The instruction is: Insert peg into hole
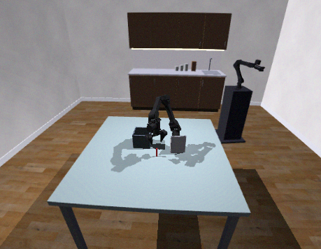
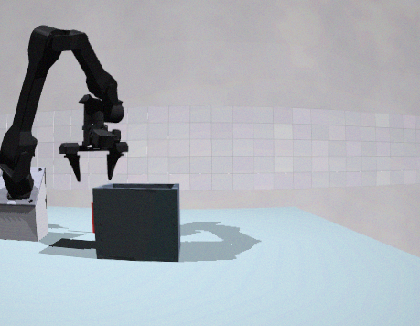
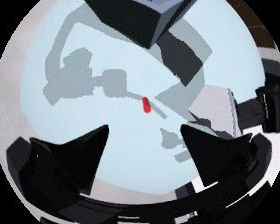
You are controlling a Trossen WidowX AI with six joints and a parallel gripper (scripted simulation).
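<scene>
The red peg lies 130 mm below my hand. The rest, counted from my hand: grey plate (210 mm to the right, 130 mm below, 120 mm ahead).
</scene>
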